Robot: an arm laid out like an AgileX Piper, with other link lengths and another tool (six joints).
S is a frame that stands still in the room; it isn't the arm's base.
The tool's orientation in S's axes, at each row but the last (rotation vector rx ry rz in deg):
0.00 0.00 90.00
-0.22 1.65 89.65
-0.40 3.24 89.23
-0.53 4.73 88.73
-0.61 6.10 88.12
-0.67 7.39 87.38
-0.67 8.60 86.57
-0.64 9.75 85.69
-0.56 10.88 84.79
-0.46 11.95 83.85
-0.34 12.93 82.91
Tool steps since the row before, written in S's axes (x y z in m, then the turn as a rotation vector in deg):
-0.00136 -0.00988 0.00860 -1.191 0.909 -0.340
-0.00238 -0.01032 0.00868 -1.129 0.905 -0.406
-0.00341 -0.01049 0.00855 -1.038 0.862 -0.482
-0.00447 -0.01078 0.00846 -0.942 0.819 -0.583
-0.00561 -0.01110 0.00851 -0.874 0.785 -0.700
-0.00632 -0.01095 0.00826 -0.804 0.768 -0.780
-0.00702 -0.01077 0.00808 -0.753 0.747 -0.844
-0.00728 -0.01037 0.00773 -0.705 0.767 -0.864
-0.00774 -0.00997 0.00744 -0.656 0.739 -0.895
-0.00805 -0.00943 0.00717 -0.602 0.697 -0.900
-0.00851 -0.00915 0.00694 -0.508 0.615 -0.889
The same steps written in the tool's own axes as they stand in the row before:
-0.00988 0.00136 0.00860 0.909 1.191 -0.340
-0.01051 0.00245 0.00842 0.907 1.128 -0.405
-0.01087 0.00353 0.00801 0.868 1.034 -0.480
-0.01135 0.00461 0.00760 0.833 0.932 -0.578
-0.01187 0.00573 0.00730 0.810 0.856 -0.693
-0.01191 0.00638 0.00675 0.803 0.780 -0.769
-0.01192 0.00701 0.00628 0.792 0.723 -0.830
-0.01168 0.00717 0.00570 0.817 0.675 -0.842
-0.01145 0.00754 0.00517 0.797 0.620 -0.870
-0.01108 0.00777 0.00470 0.762 0.562 -0.873
-0.01098 0.00812 0.00424 0.689 0.460 -0.860

